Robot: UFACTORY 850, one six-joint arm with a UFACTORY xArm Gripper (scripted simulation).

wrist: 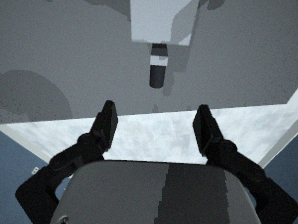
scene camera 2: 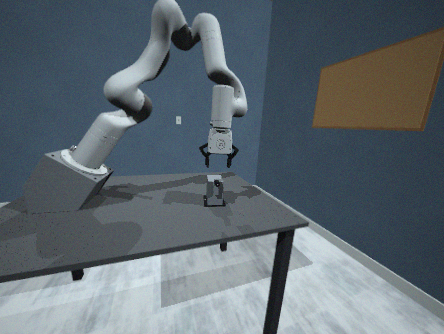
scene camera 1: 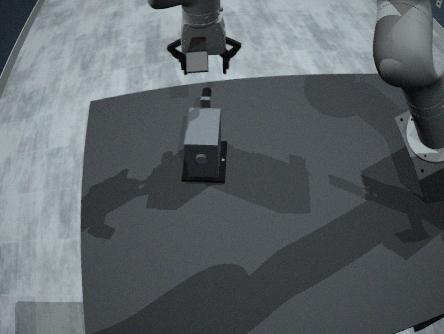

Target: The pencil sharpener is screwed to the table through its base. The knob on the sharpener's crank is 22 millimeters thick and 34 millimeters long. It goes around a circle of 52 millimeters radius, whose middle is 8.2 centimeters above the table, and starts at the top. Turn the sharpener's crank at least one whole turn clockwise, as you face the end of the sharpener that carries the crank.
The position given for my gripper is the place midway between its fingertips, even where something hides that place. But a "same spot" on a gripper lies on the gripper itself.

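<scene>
You can see my gripper in scene camera 2 (pixel 218 167), and it's there in scene camera 1 and the wrist view too. On my gripper, (scene camera 1: pixel 227 55) and (wrist: pixel 79 150) are the same spot.
</scene>
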